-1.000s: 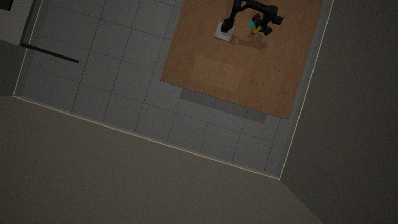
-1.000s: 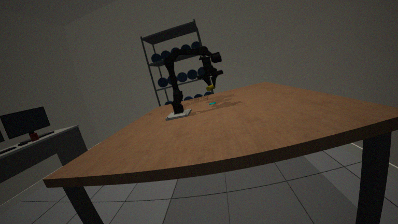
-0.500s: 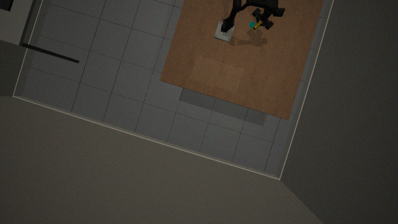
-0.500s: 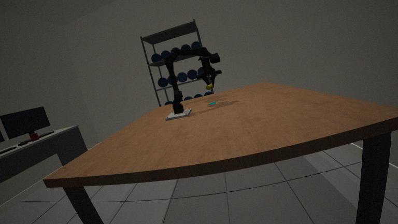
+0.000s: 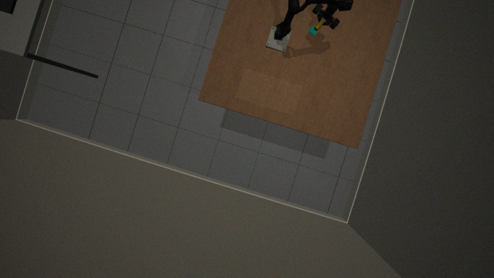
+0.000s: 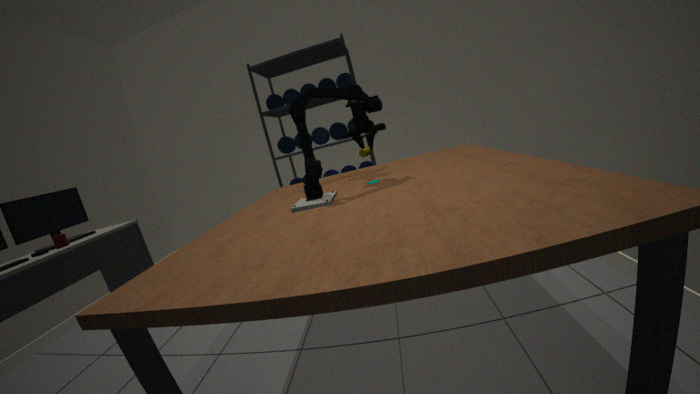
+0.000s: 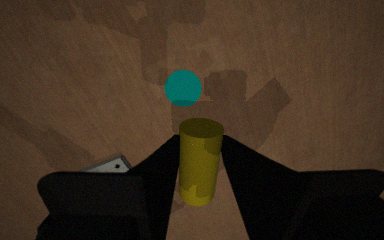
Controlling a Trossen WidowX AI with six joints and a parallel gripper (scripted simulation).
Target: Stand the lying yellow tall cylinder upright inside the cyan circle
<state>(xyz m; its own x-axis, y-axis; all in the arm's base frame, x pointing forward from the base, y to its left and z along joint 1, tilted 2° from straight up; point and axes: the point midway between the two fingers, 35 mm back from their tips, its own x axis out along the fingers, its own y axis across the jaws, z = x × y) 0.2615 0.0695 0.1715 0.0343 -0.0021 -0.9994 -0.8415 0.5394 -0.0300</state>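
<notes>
Now: the cyan circle 14 cm below my gripper tip, 2 cm to the left of it and 1 cm behind it. Round my gripper tip: yellow tall cylinder: 2 cm to the right, 1 cm behind.
</notes>
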